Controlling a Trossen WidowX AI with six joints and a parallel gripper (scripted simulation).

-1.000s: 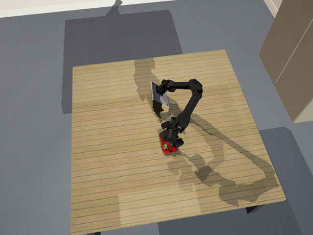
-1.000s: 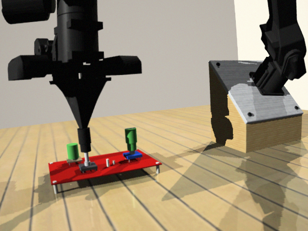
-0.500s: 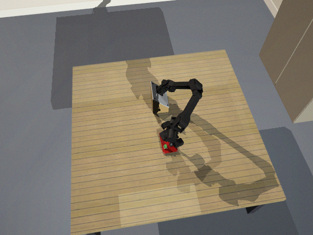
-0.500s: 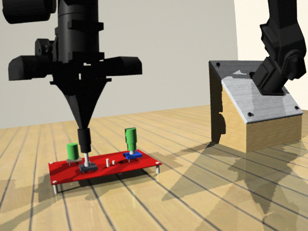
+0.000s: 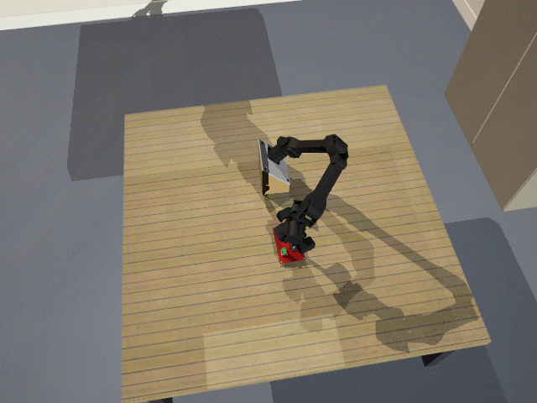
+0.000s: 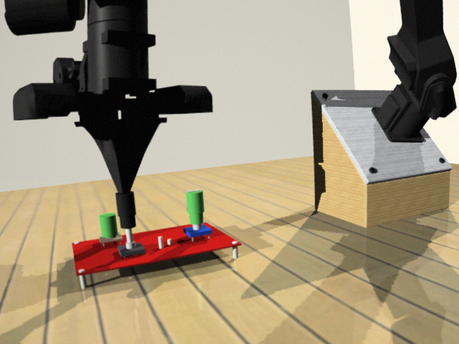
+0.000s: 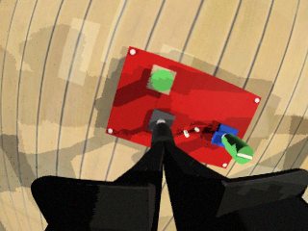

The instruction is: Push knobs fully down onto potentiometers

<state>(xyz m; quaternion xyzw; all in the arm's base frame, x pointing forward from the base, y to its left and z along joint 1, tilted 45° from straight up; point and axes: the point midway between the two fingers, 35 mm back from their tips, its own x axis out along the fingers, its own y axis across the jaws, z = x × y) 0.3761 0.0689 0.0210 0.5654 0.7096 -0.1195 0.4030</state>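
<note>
Now: gripper tip 2 cm above the black knob. From my gripper tip the other things lie so: green knob: 7 cm behind, 2 cm to the right, 2 cm below.
</note>
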